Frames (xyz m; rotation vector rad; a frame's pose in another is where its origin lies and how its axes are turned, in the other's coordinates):
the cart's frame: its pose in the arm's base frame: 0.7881 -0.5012 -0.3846 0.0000 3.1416 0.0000
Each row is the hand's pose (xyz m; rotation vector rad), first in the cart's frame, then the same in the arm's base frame.
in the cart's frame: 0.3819 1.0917 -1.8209 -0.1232 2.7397 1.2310
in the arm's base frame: 0.4062 0.5905 1.4363 -0.8428 -0.1397 -0.0843
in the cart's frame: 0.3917 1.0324 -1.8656 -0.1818 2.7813 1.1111
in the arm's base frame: 0.3964 0.5312 1.4810 -0.7579 -0.1446 -0.1240
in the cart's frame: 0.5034 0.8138 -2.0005 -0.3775 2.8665 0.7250
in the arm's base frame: 0.2847 0.3126 1.6159 -0.4917 -0.1629 -0.2560
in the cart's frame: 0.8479 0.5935 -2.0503 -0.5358 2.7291 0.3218
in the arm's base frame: -0.0598 0.0923 1.6657 -0.2296 -0.3447 -0.3822
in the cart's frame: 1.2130 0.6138 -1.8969 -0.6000 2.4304 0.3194
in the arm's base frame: -0.4249 0.1126 1.5123 -0.2480 -0.6254 -0.4659
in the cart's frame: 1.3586 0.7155 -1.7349 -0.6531 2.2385 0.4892
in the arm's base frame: -0.5705 0.2143 1.3503 -0.3985 -0.7740 -0.5320
